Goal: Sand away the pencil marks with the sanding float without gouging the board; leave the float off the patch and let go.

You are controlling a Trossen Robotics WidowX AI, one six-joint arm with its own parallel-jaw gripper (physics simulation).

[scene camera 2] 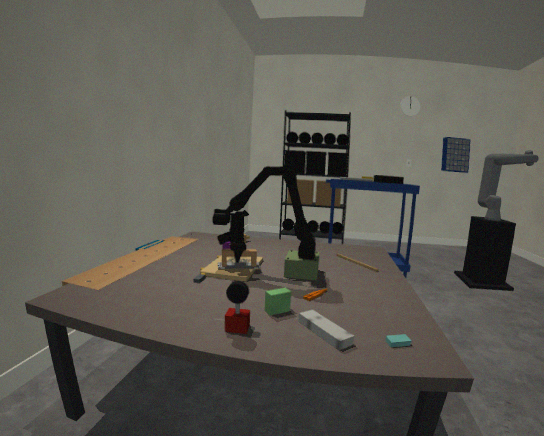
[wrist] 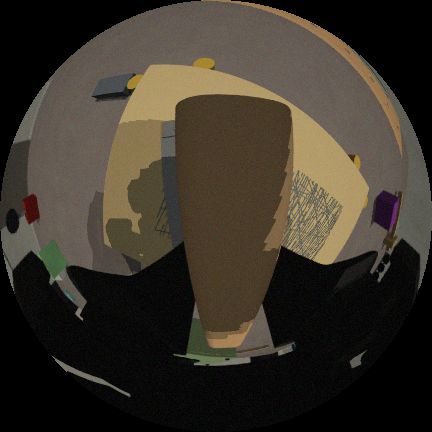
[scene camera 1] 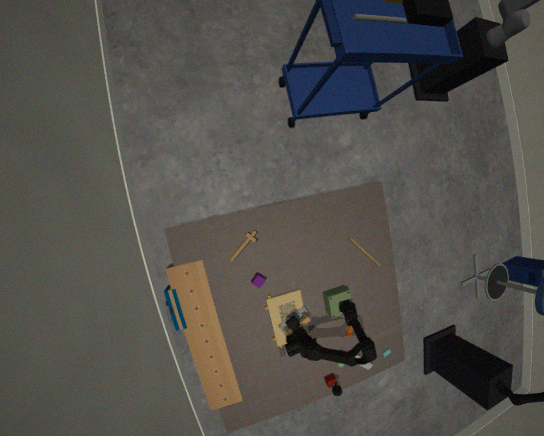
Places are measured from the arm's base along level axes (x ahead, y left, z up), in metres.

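Pixels of known places: gripper, between the fingertips: [scene camera 2: 236, 261] [scene camera 1: 294, 324]; arm's base, origin of its link: [scene camera 2: 307, 257] [wrist: 180, 358] [scene camera 1: 344, 305].
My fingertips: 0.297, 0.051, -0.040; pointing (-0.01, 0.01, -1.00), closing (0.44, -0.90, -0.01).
Note:
Ahead of a thing's pixels: the offset from my fingertips to its top centre, as dx, dy, dz. "spot": to the spot under its first point.
The pale wooden board [scene camera 1: 297, 295] [scene camera 2: 212, 270] [wrist: 160, 85] lies on the table. The sanding float, with a brown handle [scene camera 2: 253, 255] [wrist: 232, 200] and a flat grey base, is on or very close over the board; any contact under the base is hidden. My gripper [scene camera 1: 295, 322] [scene camera 2: 238, 261] [wrist: 223, 236] is shut on the float's handle. A dense patch of pencil marks [scene camera 1: 287, 306] [wrist: 315, 215] shows right of the float in the wrist view. A few pencil lines {spot: -0.020, +0.048, -0.023} [wrist: 161, 220] show in shadow on its left. The handle hides the marks between.
Yellow pegs {+0.127, +0.077, -0.027} [wrist: 204, 63] and a dark grey block {+0.091, +0.174, -0.027} [scene camera 2: 199, 278] [wrist: 114, 86] sit by the board's edges. A purple block {+0.161, -0.296, +0.009} [scene camera 1: 258, 280] [wrist: 386, 210], a long holed plank [scene camera 1: 205, 335] [scene camera 2: 130, 262] and the green arm base [scene camera 1: 337, 301] [scene camera 2: 301, 266] stand around. A red block [scene camera 2: 237, 321] and green block {-0.262, +0.324, +0.027} [scene camera 2: 278, 301] are nearer the table edge.

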